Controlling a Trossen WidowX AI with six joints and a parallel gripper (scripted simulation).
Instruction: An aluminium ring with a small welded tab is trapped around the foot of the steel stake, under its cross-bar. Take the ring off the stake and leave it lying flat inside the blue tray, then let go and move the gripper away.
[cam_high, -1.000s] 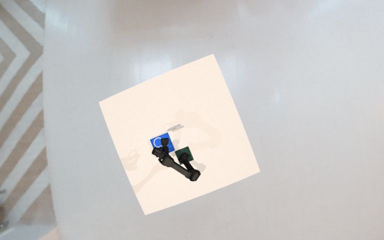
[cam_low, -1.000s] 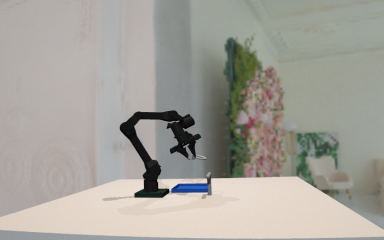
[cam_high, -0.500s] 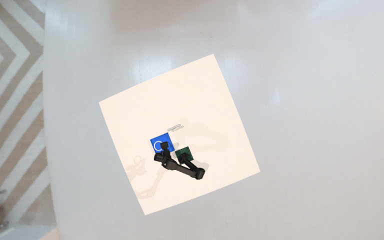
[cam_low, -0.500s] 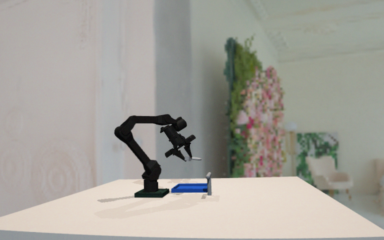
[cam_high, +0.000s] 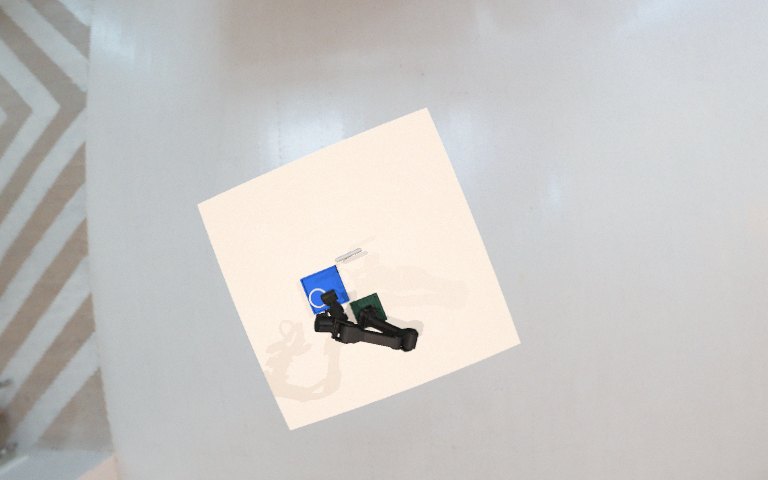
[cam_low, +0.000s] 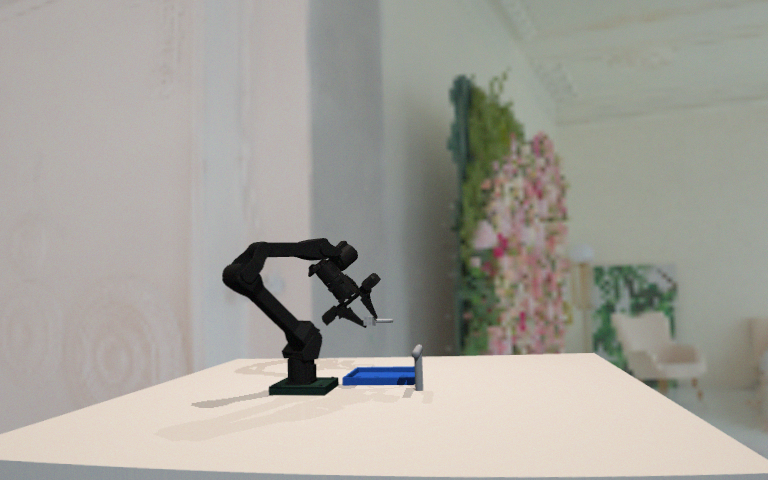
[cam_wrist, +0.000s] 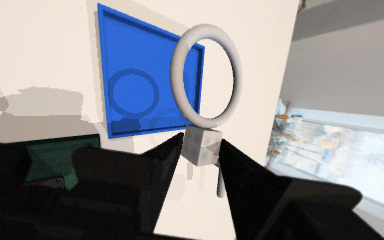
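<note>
Right now my gripper tip is 15 cm above the blue tray, 6 cm to the right of it and 1 cm short of it. Also, from my gripper tip: aluminium ring: 5 cm to the left.
</note>
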